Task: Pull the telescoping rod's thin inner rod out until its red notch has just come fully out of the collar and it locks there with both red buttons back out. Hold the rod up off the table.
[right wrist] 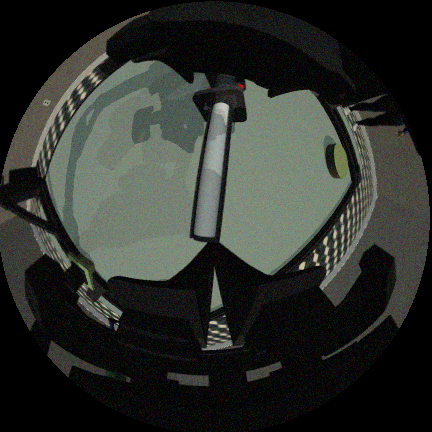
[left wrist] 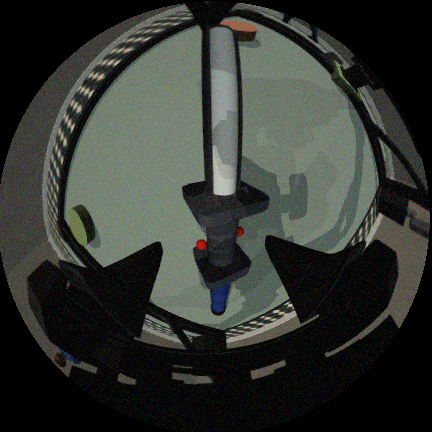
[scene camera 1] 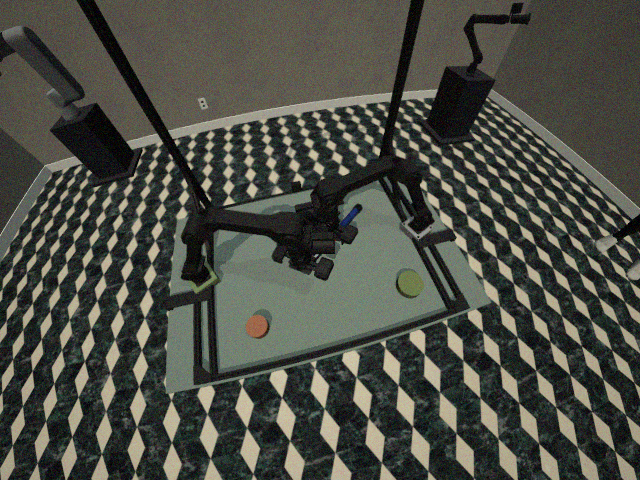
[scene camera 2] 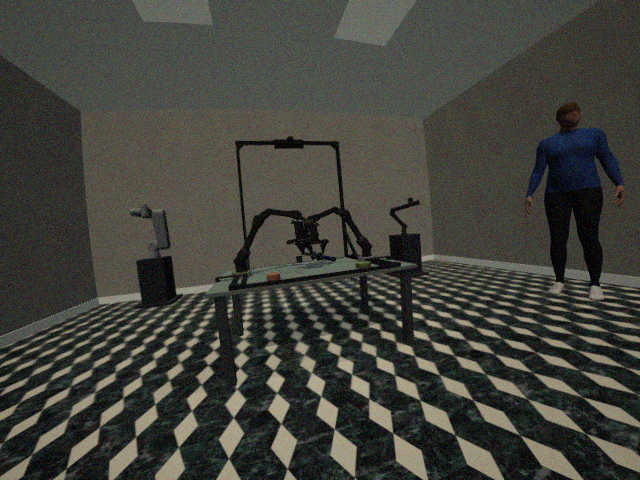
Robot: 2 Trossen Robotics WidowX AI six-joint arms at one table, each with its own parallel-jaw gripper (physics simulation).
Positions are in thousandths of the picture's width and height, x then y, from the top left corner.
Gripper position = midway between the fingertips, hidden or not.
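Note:
Left wrist view: a green disc (left wrist: 186, 515) resting on the table, the left gripper (left wrist: 494, 566) and a telescoping rod (left wrist: 515, 605). Scene camera 1: the right gripper (scene camera 1: 477, 566). Right wrist view: the right gripper (right wrist: 492, 571), the left gripper (right wrist: 534, 196) and the telescoping rod (right wrist: 520, 205).

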